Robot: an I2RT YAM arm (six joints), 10 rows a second.
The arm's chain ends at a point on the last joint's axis. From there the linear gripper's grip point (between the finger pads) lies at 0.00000 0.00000 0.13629 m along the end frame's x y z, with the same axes.
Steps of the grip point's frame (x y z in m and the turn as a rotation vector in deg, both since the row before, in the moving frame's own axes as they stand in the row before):
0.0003, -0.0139, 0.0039, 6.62, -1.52, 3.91
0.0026, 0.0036, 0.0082, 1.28, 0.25, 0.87
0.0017, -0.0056, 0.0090, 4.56, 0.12, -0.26
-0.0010, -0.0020, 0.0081, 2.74, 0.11, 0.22
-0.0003, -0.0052, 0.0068, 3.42, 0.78, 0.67
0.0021, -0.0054, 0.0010, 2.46, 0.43, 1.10
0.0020, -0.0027, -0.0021, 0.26, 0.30, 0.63
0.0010, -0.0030, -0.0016, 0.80, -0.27, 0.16
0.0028, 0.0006, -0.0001, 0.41, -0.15, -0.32
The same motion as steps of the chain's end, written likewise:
0.0034, 0.0019, 0.0049, 6.62, -1.52, 3.91
0.0020, 0.0066, 0.0082, 1.28, 0.25, 0.87
0.0014, 0.0052, 0.0094, 4.56, 0.12, -0.26
-0.0013, 0.0045, 0.0083, 2.74, 0.11, 0.22
-0.0022, 0.0029, 0.0071, 3.42, 0.78, 0.67
0.0010, 0.0004, 0.0011, 2.46, 0.43, 1.10
0.0013, -0.0021, -0.0021, 0.26, 0.30, 0.63
0.0016, -0.0011, -0.0016, 0.80, -0.27, 0.16
0.0032, 0.0016, -0.0001, 0.41, -0.15, -0.32

